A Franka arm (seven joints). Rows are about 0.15 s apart.
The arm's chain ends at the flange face. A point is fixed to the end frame.
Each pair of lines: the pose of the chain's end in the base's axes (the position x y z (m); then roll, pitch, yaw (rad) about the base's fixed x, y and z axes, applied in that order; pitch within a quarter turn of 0, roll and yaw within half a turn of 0), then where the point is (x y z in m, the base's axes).
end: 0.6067 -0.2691 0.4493 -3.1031 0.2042 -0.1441
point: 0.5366 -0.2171 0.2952
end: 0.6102 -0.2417 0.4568 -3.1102 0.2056 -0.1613
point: 0.5405 -0.1896 0.3025
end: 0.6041 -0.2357 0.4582 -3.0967 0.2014 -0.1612
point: 0.5355 -0.1815 0.3041
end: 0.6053 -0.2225 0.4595 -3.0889 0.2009 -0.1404
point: 0.5360 -0.1685 0.3057
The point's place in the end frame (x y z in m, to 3 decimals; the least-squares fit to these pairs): -0.044 -0.035 0.168
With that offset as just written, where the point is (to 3 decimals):
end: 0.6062 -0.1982 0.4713 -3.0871 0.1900 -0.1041
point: 0.537 -0.147 0.317
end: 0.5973 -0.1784 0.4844 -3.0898 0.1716 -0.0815
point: 0.529 -0.129 0.328
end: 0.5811 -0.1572 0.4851 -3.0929 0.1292 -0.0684
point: 0.519 -0.110 0.326
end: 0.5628 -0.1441 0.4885 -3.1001 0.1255 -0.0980
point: 0.503 -0.096 0.329
